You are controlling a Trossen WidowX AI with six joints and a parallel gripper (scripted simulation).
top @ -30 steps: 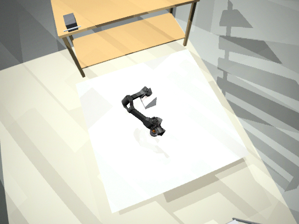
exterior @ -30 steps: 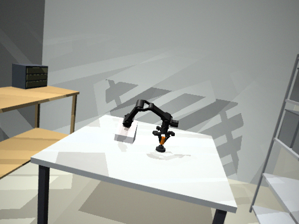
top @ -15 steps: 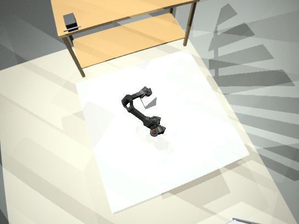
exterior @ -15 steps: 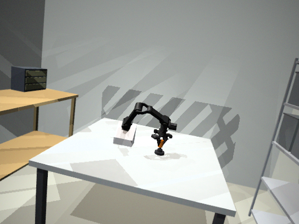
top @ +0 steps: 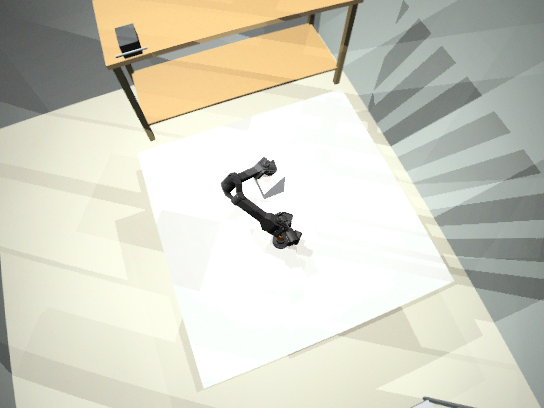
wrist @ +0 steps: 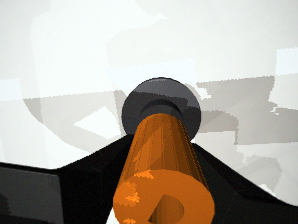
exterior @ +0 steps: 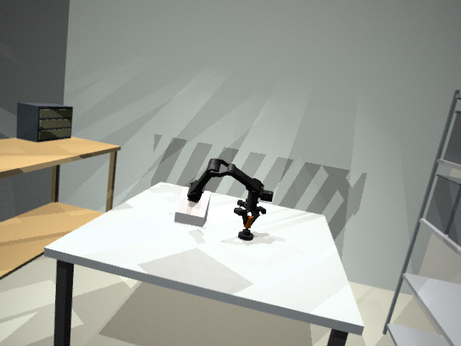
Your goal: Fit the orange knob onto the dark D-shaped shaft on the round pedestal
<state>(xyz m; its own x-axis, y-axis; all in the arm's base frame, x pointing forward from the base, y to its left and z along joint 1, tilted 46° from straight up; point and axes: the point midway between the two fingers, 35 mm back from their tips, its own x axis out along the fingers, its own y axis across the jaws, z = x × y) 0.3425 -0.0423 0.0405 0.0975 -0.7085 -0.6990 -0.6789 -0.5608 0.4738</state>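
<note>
Now: gripper tip 20 mm below the orange knob. Also, from my gripper tip: dark round pedestal 40 mm below.
</note>
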